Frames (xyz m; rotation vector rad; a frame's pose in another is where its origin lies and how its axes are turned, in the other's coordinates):
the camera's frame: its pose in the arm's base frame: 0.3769 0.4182 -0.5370 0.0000 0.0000 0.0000
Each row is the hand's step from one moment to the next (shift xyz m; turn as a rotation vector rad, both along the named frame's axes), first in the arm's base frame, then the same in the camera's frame.
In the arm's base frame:
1: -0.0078 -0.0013 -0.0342 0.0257 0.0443 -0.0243
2: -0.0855 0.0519 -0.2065 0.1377 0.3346 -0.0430
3: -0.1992 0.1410 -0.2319 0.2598 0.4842 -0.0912
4: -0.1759 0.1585 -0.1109 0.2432 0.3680 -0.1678
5: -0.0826 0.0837 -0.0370 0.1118 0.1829 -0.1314
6: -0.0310 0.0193 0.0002 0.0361 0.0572 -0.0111
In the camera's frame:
1: -0.0078 -0.0013 -0.0342 0.0257 0.0443 -0.0243
2: -0.0855 0.0519 -0.2065 0.1377 0.3346 -0.0430
3: -0.1992 0.1410 -0.2319 0.2598 0.4842 -0.0912
4: -0.1759 0.1585 -0.1109 0.2432 0.3680 -0.1678
5: -0.0826 0.0837 -0.0370 0.1118 0.1829 -0.1314
6: -0.0310 0.0193 0.0002 0.0361 0.0572 -0.0111

